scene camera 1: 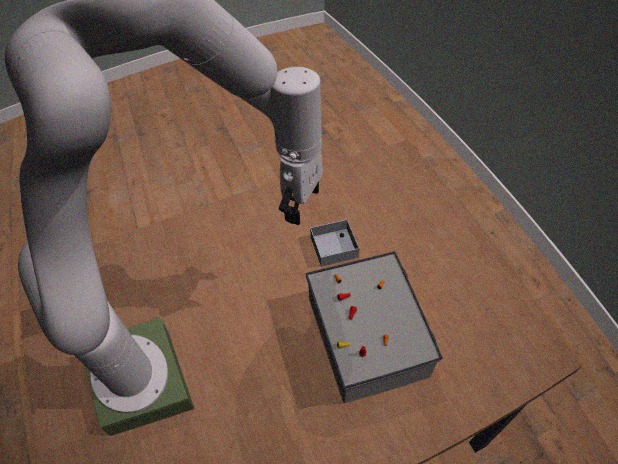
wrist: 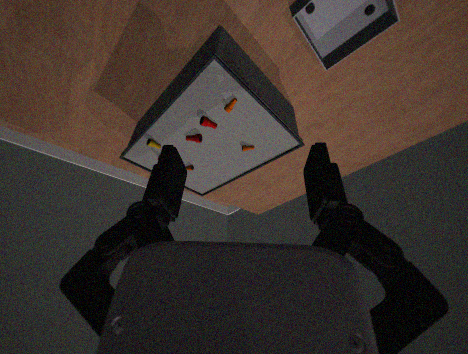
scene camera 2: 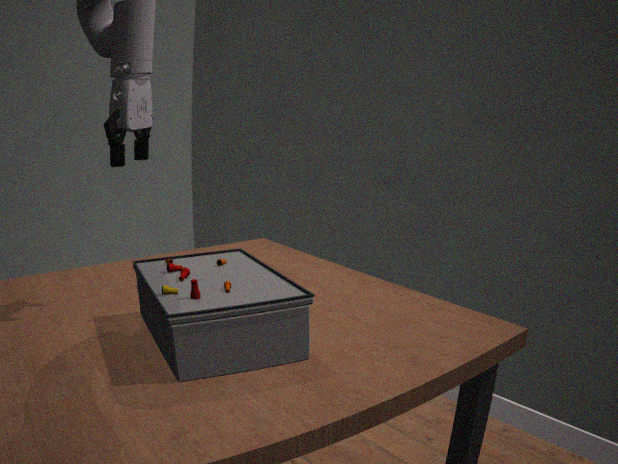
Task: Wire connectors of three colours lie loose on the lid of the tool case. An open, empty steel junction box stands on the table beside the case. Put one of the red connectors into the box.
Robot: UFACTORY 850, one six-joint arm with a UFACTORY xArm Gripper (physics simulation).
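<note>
My gripper (scene camera 1: 304,204) (scene camera 2: 129,157) (wrist: 242,157) is open and empty, pointing down high above the table. In scene camera 1 it appears up and left of the open steel junction box (scene camera 1: 339,257) (wrist: 362,43). The box is empty and does not show in scene camera 2. On the tool case lid (scene camera 1: 400,320) (scene camera 2: 265,285) (wrist: 220,172), one red connector (scene camera 1: 344,296) (scene camera 2: 174,268) (wrist: 208,122) lies beside a second red connector (scene camera 1: 353,312) (scene camera 2: 185,273) (wrist: 194,138). A third red connector (scene camera 1: 363,351) (scene camera 2: 195,290) appears upright; the left finger mostly hides it in the wrist view.
A yellow connector (scene camera 1: 343,345) (scene camera 2: 169,290) (wrist: 153,144) lies near the third red one. Orange connectors (scene camera 1: 338,278) (scene camera 1: 381,284) (scene camera 1: 385,340) also lie on the lid. The case stands close beside the box. The arm's green base block (scene camera 1: 175,367) is at the left.
</note>
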